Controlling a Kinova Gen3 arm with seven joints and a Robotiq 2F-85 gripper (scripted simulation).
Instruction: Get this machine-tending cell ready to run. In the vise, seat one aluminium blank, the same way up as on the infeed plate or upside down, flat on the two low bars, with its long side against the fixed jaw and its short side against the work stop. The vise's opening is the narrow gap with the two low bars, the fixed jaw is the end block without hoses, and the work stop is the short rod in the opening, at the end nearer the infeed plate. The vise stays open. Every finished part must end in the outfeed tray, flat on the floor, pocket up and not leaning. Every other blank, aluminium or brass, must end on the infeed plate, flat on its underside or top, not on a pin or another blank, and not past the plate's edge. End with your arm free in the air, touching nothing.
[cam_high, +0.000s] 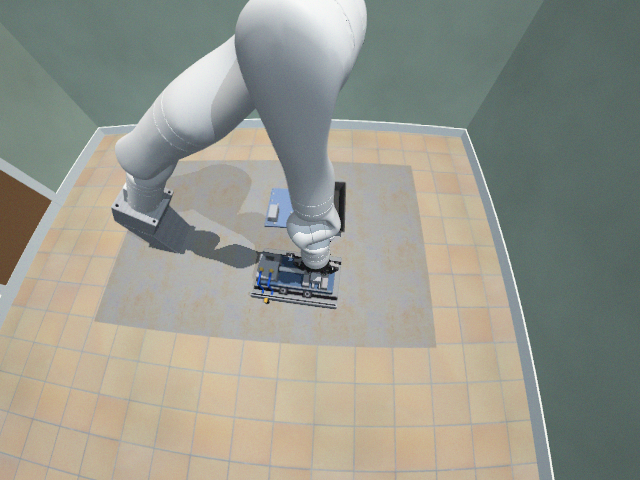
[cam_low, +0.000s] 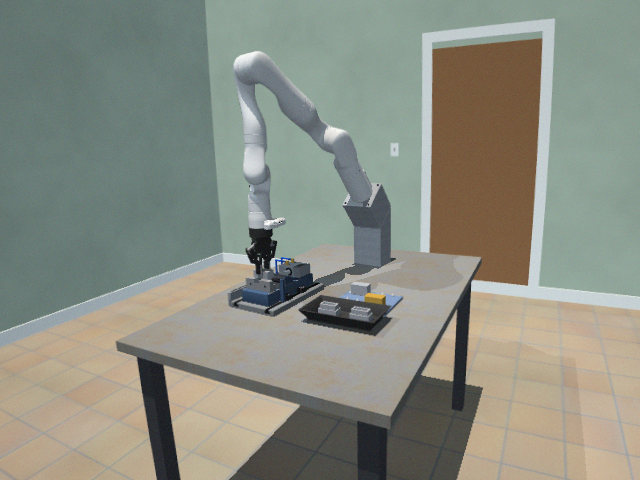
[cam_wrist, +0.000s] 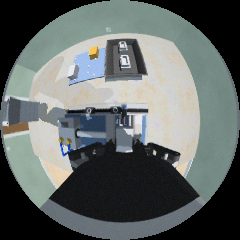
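Now: the fixed jaw 3 cm ahead of my hand, 1 cm to the left of it and 4 cm below it. From my hand the other things lie so: vise: 7 cm behind, 1 cm to the left, 8 cm below; then work stop: 5 cm to the left, 3 cm below; then hose end block: 17 cm behind, 4 cm below.
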